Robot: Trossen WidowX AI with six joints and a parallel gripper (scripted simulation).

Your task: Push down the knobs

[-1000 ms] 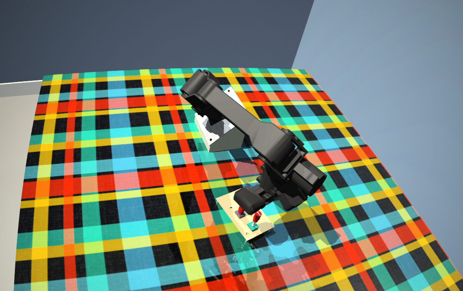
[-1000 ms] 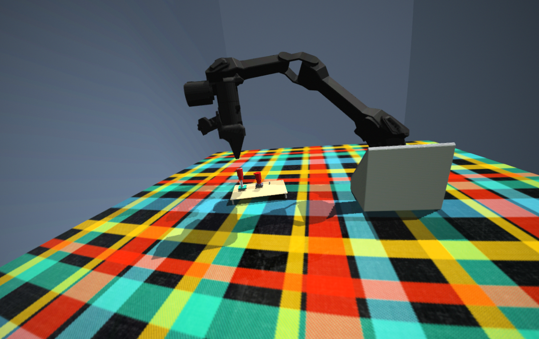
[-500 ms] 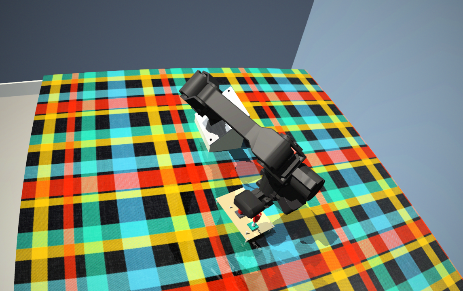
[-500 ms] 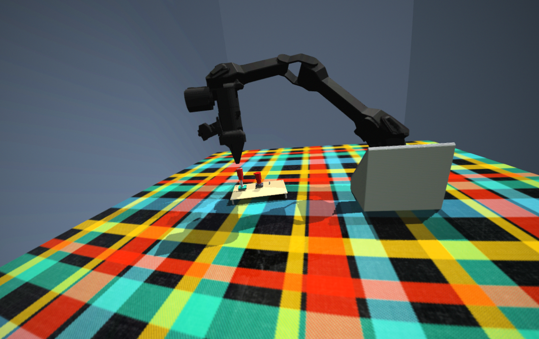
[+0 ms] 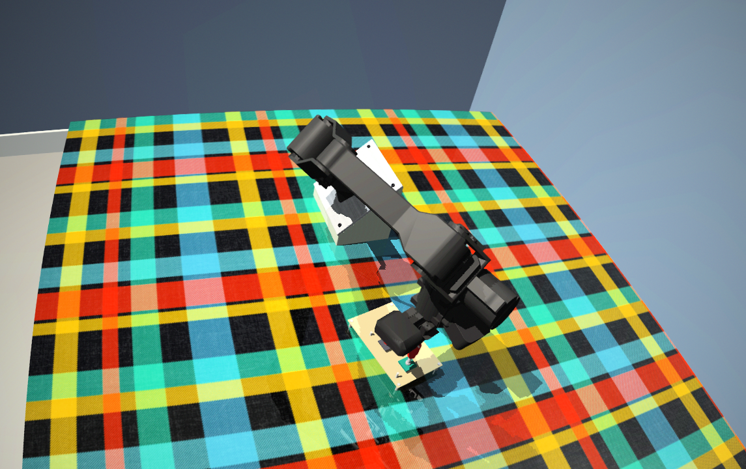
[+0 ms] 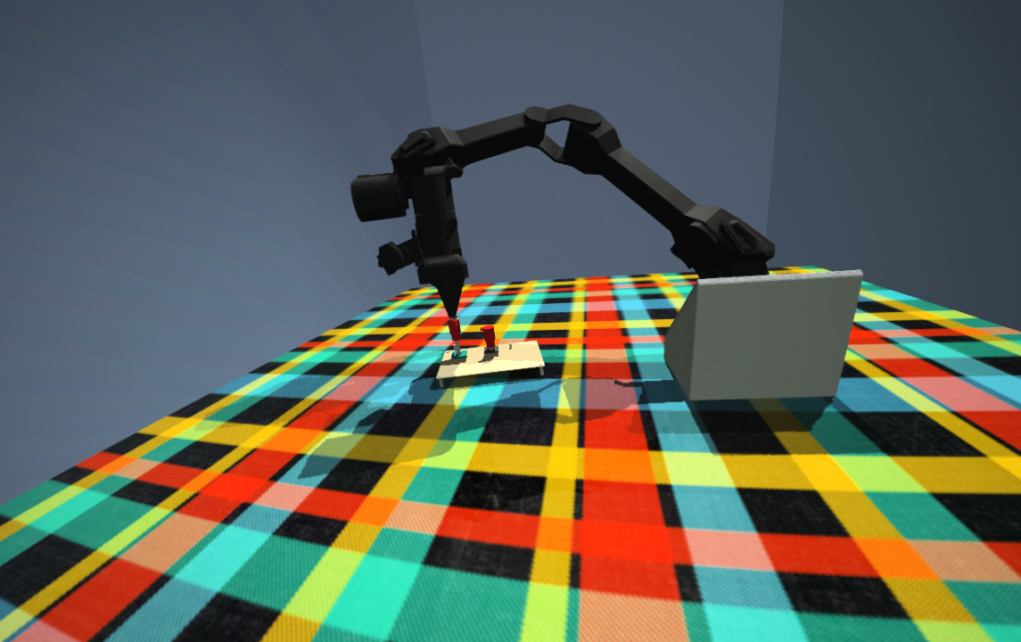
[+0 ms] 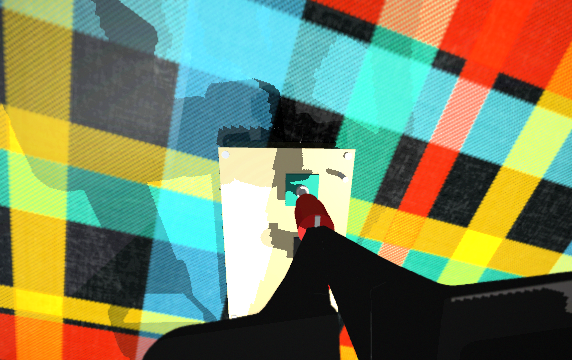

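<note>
My gripper tip is now 20 mm above the knob.
</note>
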